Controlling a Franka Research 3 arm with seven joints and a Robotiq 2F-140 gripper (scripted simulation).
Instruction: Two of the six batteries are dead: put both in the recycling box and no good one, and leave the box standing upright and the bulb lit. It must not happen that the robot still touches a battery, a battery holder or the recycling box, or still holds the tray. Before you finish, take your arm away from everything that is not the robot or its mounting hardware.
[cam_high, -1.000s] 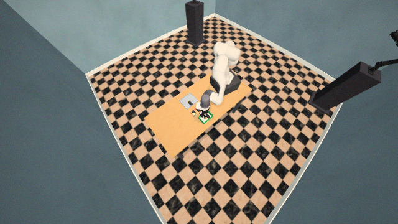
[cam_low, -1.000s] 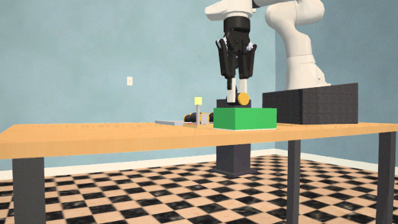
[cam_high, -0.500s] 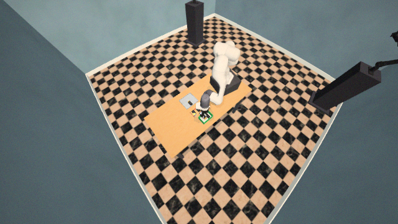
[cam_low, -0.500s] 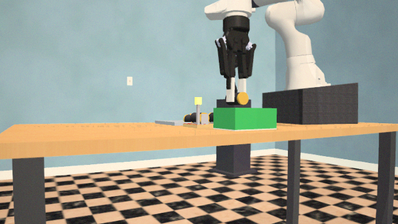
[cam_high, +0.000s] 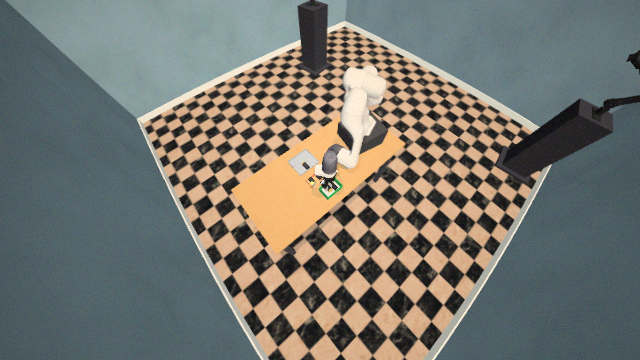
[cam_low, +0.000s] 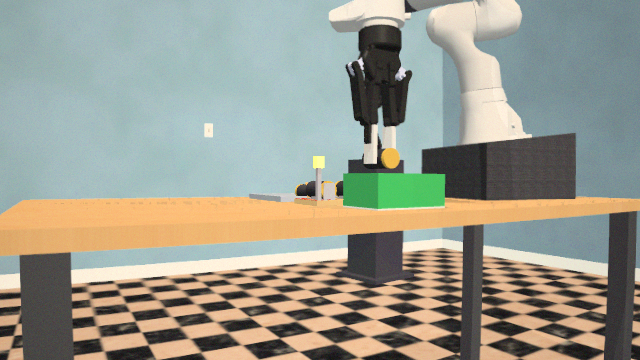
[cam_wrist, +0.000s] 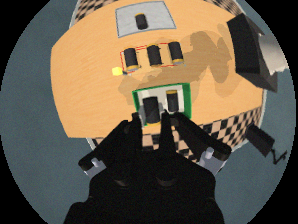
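My hand is 30 mm past the green recycling box, 10 mm to the right of it and 90 mm above it.
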